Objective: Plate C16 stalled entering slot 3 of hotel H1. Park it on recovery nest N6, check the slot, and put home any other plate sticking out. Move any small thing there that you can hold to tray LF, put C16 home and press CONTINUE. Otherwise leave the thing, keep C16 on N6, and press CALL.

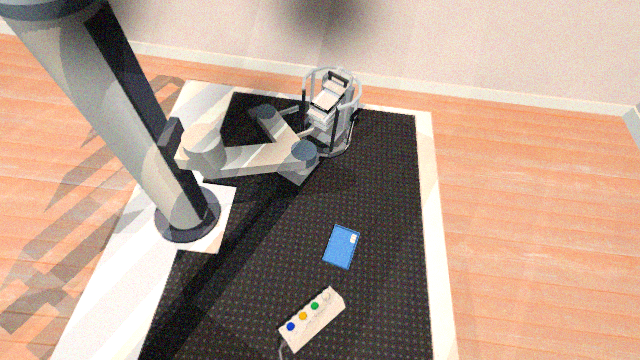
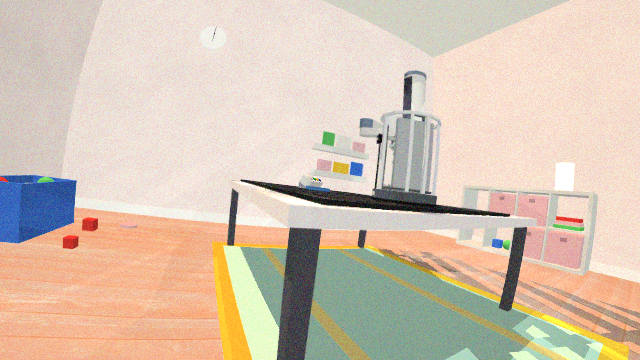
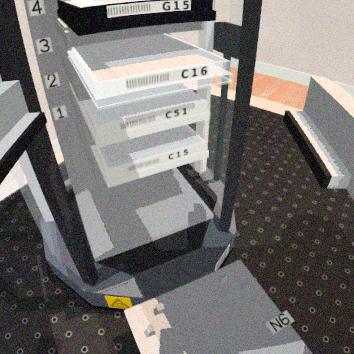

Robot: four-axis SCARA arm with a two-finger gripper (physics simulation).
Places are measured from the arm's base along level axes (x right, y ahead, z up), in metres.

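Pixels of known places: gripper, fingertip midpoint: (image 1: 305, 118) (image 3: 161, 94); arm's base, link origin: (image 1: 188, 214).
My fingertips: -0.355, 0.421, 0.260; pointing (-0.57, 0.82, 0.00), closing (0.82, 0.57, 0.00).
Observation:
For each thing: its top centre in the pictures, then the offset to it from my fingertips, as dx, dy, dz. "spot": a spot on its surface instead. Level surfaces: height alone.
- hotel H1, top centre: (image 2: 410, 116) (image 1: 333, 82) -0.120, +0.089, +0.094
- Plate C16, top centre: (image 3: 133, 46) (image 1: 324, 106) -0.079, +0.066, -0.003
- C15, top centre: (image 3: 132, 120) (image 1: 325, 115) -0.099, +0.076, -0.074
- Black plate G15, surface spot: (image 3: 145, 19) spot: -0.044, +0.042, +0.021
- Nest N6, surface spot: (image 3: 225, 310) spot: +0.041, +0.022, -0.187
- button box, top centre: (image 1: 313, 315) (image 2: 312, 176) +0.693, +0.120, -0.163
- blue tray, top centre: (image 1: 341, 245) (image 2: 317, 187) +0.419, +0.203, -0.229
- cage ring, surface spot: (image 1: 357, 85) spot: -0.168, +0.190, +0.051
- black mat, surface height: dz -0.247
My gripper (image 3: 161, 94) (image 1: 306, 119) is open and empty, its fingers wide apart in front of hotel H1 (image 3: 239, 125) (image 1: 334, 130) (image 2: 404, 155). Plate C16 (image 3: 172, 78), white with a clear rim, sticks out of the hotel farther than the plates below. White plates C51 (image 3: 167, 119) and C15 (image 3: 165, 156) lie under it. Black plate G15 (image 3: 145, 19) is above, beside number 4. Inside slot 3, behind C16, is hidden. Nest N6 (image 3: 225, 310) shows a bare surface. A button box (image 1: 312, 328) (image 2: 311, 183) has blue, yellow, green and white buttons; their labels are unreadable.
A blue tray (image 1: 340, 247) (image 2: 318, 189) with a small unreadable white label lies between hotel and button box. The hotel's dark upright posts and cage ring (image 1: 357, 85) surround the plates. The robot column (image 1: 185, 210) stands left on the table. A black mat (image 1: 385, 200) covers much of it.

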